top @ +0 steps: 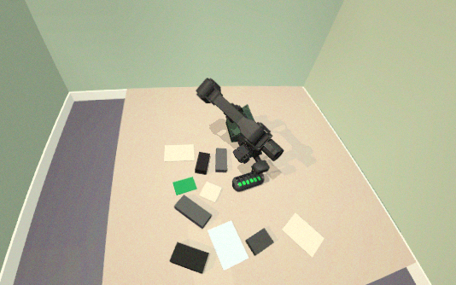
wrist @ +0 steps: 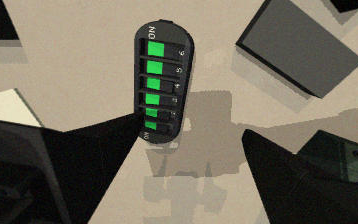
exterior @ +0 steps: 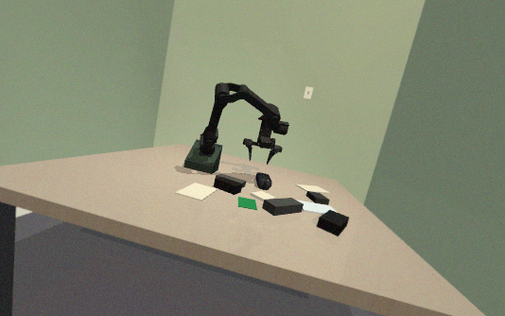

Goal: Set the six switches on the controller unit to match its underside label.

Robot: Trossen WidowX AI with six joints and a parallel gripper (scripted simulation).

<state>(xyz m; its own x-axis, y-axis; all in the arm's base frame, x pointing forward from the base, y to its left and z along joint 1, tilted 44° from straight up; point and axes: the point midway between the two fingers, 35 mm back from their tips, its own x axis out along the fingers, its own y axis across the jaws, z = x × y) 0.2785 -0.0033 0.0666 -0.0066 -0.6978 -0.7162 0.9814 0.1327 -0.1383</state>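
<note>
Right now my gripper tip is 10 cm past the grey module, 10 cm above it and 9 cm to the left of it. From my gripper tip the other things lie so: cream tile: 17 cm to the right, 10 cm below, 6 cm ahead; green card: 28 cm to the right, 11 cm below, 1 cm ahead; black block: 19 cm to the right, 9 cm below, 9 cm behind.
</note>
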